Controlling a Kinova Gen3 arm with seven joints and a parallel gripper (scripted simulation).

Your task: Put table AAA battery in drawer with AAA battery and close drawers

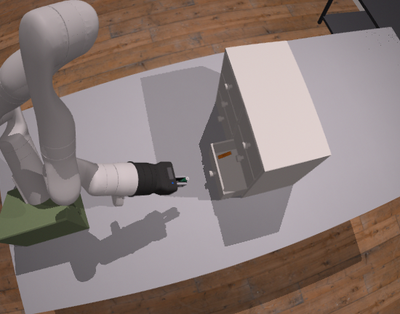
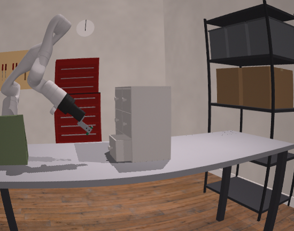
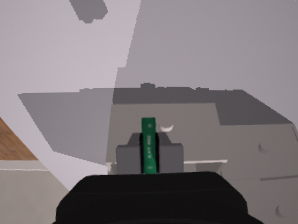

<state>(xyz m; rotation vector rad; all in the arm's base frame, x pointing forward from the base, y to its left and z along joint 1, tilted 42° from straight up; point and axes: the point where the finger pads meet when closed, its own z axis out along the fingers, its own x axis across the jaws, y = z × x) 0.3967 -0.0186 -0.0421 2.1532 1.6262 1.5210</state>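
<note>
Right now my hand is 1 cm short of the green AAA battery and 1 cm above it. From my hand the other things lie so: orange battery: 16 cm ahead, 13 cm below, 8 cm to the left.
</note>
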